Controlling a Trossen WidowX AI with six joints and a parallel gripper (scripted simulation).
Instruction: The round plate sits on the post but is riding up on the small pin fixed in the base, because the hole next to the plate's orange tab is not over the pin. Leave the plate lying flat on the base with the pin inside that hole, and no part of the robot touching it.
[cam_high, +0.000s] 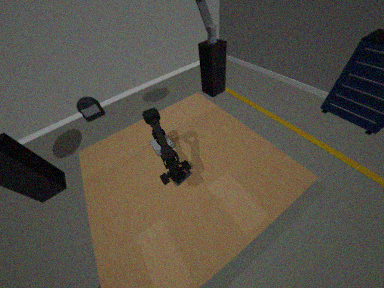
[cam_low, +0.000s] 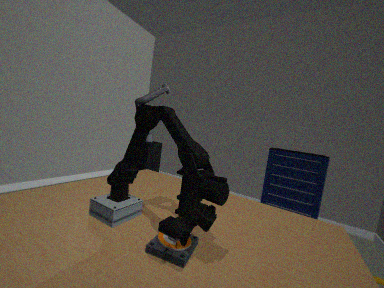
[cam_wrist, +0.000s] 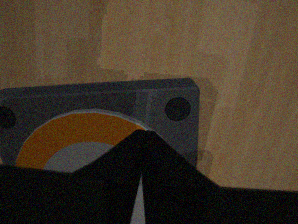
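The round plate is 3 cm behind my gripper tip, 1 cm to the left of it and 1 cm below it.
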